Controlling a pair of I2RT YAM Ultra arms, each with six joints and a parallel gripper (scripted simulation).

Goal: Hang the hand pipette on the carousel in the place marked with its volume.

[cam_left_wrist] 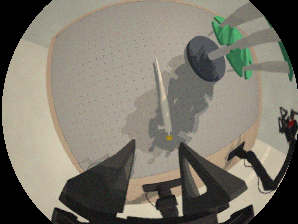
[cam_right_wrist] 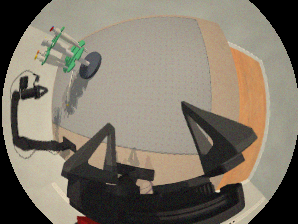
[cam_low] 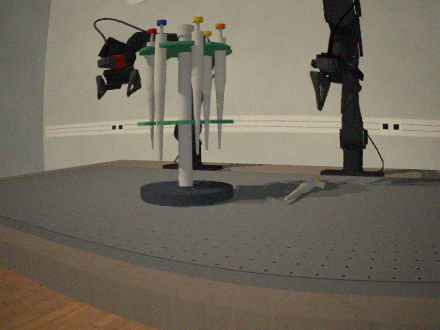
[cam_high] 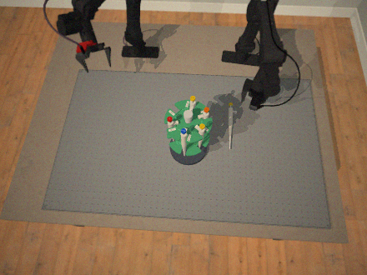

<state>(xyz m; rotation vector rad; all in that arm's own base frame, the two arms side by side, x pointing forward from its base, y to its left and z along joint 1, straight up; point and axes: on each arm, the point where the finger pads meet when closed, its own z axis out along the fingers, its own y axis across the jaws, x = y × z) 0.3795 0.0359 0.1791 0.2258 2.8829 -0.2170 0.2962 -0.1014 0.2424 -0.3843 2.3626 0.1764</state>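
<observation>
The pipette is 160 mm below my left hand, 40 mm to the right of it and 30 mm ahead of it.
</observation>
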